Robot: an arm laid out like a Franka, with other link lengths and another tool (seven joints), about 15 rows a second.
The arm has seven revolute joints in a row. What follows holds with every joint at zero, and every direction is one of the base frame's. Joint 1 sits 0.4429 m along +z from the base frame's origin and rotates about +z. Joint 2 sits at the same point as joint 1 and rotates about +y. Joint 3 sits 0.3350 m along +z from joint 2 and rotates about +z. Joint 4 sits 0.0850 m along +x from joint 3 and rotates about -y. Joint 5 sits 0.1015 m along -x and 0.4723 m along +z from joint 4 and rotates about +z. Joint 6 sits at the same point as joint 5 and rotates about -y. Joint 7 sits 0.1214 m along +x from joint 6 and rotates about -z. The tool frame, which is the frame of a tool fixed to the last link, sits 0.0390 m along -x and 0.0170 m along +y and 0.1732 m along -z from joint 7; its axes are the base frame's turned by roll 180.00, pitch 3.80 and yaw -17.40 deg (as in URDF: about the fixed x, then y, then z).
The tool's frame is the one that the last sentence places.
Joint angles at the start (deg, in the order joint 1, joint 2, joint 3, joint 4, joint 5, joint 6, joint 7):
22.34, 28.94, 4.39, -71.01, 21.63, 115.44, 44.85
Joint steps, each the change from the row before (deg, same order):
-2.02, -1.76, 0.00, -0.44, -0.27, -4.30, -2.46
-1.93, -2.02, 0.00, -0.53, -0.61, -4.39, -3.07
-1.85, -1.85, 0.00, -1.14, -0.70, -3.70, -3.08
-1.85, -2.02, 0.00, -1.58, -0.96, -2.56, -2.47
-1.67, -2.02, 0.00, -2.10, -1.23, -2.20, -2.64
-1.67, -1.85, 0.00, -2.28, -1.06, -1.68, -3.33
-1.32, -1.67, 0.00, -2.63, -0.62, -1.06, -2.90
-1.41, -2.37, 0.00, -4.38, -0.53, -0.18, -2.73
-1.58, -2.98, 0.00, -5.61, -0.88, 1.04, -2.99
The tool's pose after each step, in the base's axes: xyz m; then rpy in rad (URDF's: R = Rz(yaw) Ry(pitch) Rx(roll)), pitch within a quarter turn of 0, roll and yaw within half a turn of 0. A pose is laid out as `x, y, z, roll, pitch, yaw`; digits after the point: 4 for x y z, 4 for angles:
0.7470, 0.4189, 0.6112, -2.7536, 0.3083, -0.6484
0.7404, 0.3889, 0.6239, -2.7866, 0.3036, -0.6120
0.7332, 0.3596, 0.6290, -2.8223, 0.3030, -0.5792
0.7272, 0.3301, 0.6339, -2.8519, 0.2970, -0.5615
0.7192, 0.3023, 0.6336, -2.8867, 0.2917, -0.5412
0.7114, 0.2747, 0.6302, -2.9147, 0.2878, -0.5110
0.7027, 0.2532, 0.6227, -2.9372, 0.2936, -0.4843
0.6901, 0.2304, 0.6081, -2.9617, 0.3055, -0.4669
0.6753, 0.2042, 0.5898, -2.9839, 0.3068, -0.4517

